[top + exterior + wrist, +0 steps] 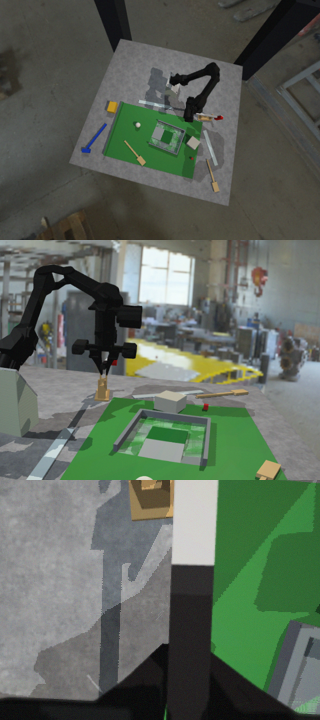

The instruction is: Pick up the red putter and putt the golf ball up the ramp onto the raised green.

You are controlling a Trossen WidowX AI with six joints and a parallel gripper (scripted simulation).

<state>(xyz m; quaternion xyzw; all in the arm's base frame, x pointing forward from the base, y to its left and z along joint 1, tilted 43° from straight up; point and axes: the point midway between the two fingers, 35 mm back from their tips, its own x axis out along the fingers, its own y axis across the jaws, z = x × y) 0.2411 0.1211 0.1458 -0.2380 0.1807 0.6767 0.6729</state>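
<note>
The red putter is 110 mm to the left of my gripper tip, 20 mm above it and 10 mm behind it. Also, from my gripper tip: cream cube 210 mm ahead, 100 mm below, 80 mm to the left; then green mat 240 mm ahead, 230 mm to the right, 120 mm below; then wooden stand 150 mm to the left, 90 mm below, 40 mm behind.
</note>
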